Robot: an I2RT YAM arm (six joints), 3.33 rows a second.
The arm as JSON. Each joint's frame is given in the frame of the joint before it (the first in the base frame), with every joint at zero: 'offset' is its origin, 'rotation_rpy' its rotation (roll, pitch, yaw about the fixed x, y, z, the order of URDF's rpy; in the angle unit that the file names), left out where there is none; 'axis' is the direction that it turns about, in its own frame. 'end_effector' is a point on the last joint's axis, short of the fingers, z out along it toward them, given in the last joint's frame.
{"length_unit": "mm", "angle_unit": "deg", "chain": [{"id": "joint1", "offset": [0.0, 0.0, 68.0], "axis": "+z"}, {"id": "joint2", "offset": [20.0, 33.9, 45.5], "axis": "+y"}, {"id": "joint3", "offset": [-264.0, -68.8, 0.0], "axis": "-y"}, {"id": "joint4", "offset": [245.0, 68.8, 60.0], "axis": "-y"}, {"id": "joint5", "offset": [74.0, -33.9, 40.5], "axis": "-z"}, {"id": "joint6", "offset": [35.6, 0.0, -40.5], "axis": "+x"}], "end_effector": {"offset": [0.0, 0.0, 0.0], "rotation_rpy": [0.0, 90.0, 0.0]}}
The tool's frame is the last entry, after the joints.
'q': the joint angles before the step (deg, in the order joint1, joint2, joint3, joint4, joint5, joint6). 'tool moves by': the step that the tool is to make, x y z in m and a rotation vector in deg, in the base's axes. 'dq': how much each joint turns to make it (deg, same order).
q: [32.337 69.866 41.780 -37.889 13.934 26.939]
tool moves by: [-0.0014 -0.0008 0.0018 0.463 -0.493 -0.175]
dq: [0.013 -0.766 -0.165 0.008 -0.039 0.231]
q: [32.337 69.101 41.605 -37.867 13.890 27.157]
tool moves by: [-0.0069 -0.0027 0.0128 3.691 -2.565 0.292]
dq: [0.115 -4.181 -0.207 0.024 -1.637 0.639]
